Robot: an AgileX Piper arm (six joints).
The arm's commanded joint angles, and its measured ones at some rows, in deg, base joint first. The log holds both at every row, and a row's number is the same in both.
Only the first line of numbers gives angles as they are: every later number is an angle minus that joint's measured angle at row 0.
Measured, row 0:
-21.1, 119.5, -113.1, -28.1, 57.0, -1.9
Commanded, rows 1 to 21:
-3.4, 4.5, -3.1, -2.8, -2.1, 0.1
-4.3, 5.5, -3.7, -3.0, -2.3, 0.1
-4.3, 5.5, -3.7, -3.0, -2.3, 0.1
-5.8, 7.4, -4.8, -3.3, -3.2, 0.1
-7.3, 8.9, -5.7, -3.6, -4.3, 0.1
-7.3, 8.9, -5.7, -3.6, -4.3, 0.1
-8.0, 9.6, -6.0, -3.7, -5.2, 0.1
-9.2, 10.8, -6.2, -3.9, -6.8, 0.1
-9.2, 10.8, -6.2, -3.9, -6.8, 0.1
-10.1, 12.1, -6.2, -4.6, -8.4, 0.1
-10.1, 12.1, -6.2, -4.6, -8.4, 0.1
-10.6, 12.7, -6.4, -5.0, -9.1, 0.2
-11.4, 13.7, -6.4, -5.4, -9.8, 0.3
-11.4, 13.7, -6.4, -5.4, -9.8, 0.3
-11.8, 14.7, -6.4, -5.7, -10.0, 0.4
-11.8, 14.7, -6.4, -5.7, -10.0, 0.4
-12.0, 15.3, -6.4, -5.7, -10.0, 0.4
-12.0, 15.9, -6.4, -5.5, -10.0, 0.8
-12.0, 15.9, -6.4, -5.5, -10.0, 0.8
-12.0, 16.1, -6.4, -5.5, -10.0, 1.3
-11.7, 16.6, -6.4, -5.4, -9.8, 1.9
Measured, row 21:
-11.7, 16.1, -6.0, -4.8, -9.1, 1.0
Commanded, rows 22 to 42:
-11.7, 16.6, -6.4, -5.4, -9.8, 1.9
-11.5, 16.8, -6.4, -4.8, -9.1, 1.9
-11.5, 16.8, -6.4, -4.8, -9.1, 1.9
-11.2, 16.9, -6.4, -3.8, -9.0, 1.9
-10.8, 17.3, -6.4, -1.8, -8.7, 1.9
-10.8, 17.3, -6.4, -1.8, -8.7, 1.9
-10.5, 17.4, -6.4, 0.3, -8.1, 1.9
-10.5, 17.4, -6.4, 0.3, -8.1, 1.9
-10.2, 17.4, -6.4, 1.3, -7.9, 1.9
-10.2, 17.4, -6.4, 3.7, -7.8, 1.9
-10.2, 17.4, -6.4, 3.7, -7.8, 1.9
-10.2, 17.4, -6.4, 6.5, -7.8, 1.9
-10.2, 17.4, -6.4, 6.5, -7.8, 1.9
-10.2, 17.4, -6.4, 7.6, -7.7, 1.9
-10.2, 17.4, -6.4, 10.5, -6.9, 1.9
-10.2, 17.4, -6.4, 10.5, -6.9, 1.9
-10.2, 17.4, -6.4, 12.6, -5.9, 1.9
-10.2, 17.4, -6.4, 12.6, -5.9, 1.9
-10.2, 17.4, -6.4, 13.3, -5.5, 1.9
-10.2, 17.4, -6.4, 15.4, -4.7, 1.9
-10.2, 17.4, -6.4, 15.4, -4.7, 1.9
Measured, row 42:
-10.1, 17.6, -6.0, 12.7, -5.9, 1.9
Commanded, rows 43 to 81:
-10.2, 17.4, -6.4, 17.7, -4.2, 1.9
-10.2, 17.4, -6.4, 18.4, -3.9, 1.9
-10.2, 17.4, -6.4, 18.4, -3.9, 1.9
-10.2, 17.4, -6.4, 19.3, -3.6, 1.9
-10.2, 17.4, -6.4, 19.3, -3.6, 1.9
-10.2, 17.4, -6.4, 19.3, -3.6, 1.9
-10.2, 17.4, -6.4, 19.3, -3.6, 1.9
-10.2, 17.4, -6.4, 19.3, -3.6, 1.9
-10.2, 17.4, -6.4, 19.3, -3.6, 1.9
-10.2, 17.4, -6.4, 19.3, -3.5, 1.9
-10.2, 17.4, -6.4, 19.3, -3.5, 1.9
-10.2, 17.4, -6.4, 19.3, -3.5, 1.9
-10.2, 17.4, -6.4, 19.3, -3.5, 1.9
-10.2, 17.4, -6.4, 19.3, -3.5, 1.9
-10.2, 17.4, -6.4, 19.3, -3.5, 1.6
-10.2, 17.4, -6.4, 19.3, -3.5, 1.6
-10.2, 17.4, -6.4, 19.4, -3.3, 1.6
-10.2, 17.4, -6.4, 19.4, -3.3, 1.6
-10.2, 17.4, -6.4, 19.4, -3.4, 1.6
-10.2, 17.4, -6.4, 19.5, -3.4, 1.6
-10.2, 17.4, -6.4, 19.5, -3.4, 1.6
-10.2, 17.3, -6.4, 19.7, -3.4, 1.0
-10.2, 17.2, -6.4, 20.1, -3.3, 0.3
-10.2, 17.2, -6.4, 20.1, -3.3, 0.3
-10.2, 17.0, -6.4, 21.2, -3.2, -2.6
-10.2, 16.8, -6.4, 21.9, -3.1, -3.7
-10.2, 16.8, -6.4, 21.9, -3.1, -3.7
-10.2, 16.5, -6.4, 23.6, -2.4, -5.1
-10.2, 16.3, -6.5, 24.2, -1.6, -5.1
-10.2, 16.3, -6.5, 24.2, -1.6, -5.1
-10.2, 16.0, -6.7, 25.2, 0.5, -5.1
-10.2, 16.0, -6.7, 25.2, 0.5, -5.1
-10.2, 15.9, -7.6, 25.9, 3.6, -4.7
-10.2, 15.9, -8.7, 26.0, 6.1, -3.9
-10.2, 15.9, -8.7, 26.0, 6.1, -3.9
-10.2, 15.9, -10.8, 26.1, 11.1, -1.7
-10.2, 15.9, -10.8, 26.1, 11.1, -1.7
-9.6, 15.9, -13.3, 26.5, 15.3, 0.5
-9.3, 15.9, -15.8, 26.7, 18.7, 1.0
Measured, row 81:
-9.9, 16.5, -12.7, 26.2, 11.5, -0.7
